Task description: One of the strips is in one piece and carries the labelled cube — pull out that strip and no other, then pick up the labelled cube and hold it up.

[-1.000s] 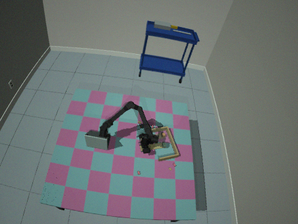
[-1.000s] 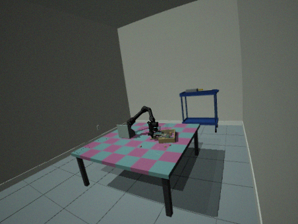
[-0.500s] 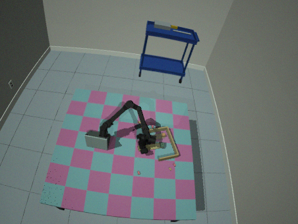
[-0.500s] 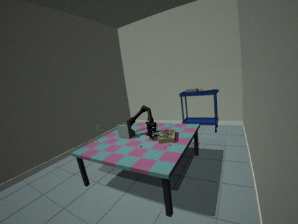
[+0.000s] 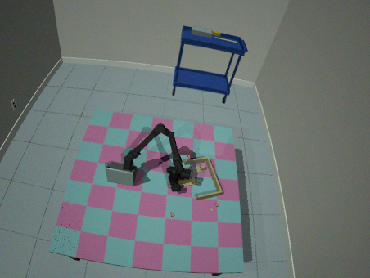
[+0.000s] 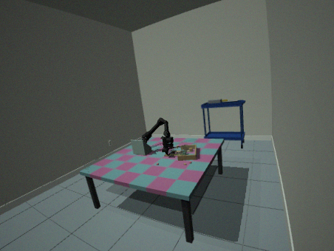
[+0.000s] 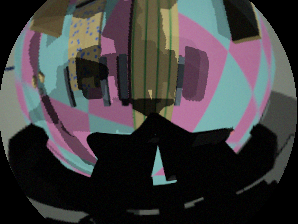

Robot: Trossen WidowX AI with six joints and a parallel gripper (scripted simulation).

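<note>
My gripper tip is now 190 mm short of the labelled cube, 50 mm to the right of it and 20 mm below it.
</note>
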